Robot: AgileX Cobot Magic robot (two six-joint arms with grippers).
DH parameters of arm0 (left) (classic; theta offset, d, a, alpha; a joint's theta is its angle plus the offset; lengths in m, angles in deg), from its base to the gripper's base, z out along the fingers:
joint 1: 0 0.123 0 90
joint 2: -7.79 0 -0.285 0
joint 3: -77.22 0 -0.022 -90
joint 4: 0 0.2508 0 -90
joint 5: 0 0 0.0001 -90
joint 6: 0 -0.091 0 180
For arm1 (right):
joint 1: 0 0.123 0 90
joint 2: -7.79 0 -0.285 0
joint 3: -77.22 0 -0.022 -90
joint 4: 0 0.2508 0 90
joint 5: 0 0 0.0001 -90
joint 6: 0 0.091 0 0
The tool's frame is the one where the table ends.
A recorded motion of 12 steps. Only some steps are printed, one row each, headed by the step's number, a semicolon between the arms.
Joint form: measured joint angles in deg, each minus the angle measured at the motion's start. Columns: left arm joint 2, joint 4, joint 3, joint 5, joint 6, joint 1; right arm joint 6, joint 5, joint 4, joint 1, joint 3, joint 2.
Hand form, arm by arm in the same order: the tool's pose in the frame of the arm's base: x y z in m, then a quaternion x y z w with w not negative. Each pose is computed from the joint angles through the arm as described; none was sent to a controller.
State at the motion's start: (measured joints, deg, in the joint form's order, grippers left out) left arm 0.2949 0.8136 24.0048 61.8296 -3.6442 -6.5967; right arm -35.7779 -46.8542 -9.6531 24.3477 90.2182 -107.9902
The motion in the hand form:
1: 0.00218 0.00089 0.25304 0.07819 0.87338 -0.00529 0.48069; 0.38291 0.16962 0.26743 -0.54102 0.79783 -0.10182 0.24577
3: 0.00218 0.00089 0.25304 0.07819 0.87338 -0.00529 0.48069; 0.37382 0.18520 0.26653 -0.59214 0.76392 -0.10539 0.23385
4: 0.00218 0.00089 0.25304 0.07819 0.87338 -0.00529 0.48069; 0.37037 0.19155 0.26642 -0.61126 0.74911 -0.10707 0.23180
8: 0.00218 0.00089 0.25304 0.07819 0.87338 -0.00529 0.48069; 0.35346 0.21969 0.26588 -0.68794 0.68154 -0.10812 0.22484
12: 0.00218 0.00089 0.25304 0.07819 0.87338 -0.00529 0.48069; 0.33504 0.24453 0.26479 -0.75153 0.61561 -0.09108 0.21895
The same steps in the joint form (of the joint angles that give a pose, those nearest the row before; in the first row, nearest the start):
1: 0.00 0.00 0.00 0.00 0.00 0.00; -2.50 -0.64 0.12 1.07 0.00 0.00
3: 0.00 0.00 0.00 0.00 0.00 0.00; -7.45 -1.81 0.22 3.55 0.00 0.00
4: 0.00 0.00 0.00 0.00 0.00 0.00; -9.33 -1.95 0.22 4.54 0.00 0.00
8: 0.00 0.00 0.00 0.00 0.00 0.00; -17.43 -2.49 0.97 8.95 0.00 0.00
12: 0.00 0.00 0.00 0.00 0.00 0.00; -26.12 -3.34 4.31 12.68 0.00 0.00

